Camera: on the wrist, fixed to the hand. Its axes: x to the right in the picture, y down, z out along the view.
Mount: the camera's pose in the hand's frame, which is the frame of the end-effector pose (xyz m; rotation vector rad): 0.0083 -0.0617 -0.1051 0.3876 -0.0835 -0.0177
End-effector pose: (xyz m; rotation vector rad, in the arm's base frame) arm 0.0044 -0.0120 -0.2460 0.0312 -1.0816 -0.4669
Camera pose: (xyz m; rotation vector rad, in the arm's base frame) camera 0.0757 -0.0919 -0.3048 0.3658 -1.2422 -0.2704
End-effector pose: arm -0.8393 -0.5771 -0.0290 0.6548 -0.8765 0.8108
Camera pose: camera -0.7427 -0.5260 -0.0835 1.0409 -0.7930 0.9528
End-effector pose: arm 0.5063 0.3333 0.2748 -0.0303 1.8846 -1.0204
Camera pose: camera 0.3995 0.3563 0.3295 0.1351 1.5875 -1.3594
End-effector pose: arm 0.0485 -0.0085 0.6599 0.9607 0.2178 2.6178
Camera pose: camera -0.0095 0.0492 0.5692 1.1796 0.7289 2.5614
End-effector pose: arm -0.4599 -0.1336 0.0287 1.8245 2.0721 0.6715
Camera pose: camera -0.5672 -0.1461 0.0858 1.9858 2.2791 0.1899
